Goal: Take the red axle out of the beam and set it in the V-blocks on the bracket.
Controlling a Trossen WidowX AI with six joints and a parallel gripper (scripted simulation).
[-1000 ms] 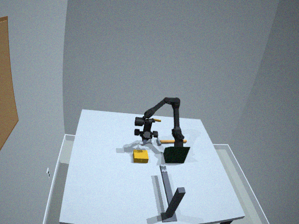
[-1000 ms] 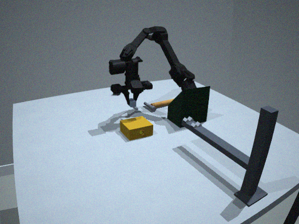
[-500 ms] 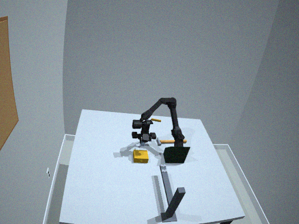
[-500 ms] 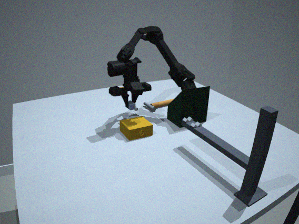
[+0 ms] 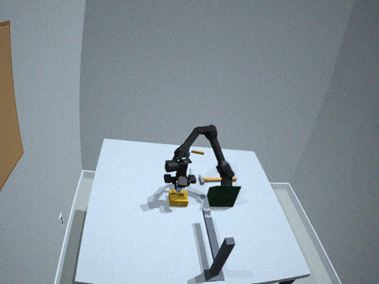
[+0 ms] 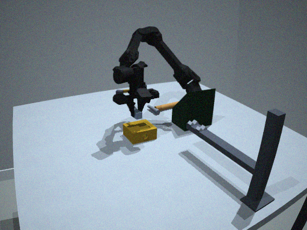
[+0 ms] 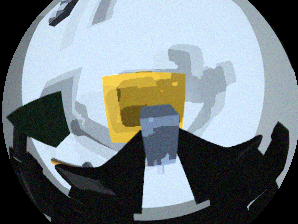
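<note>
Now: gripper tip 70 mm above the yellow beam, 10 mm to the right of it and 10 mm past it. The rest, counted from my gripper tip: grey pin: 280 mm to the right, 120 mm behind, 90 mm below; then small blue-grey block: 20 mm to the right, 10 mm above.
</note>
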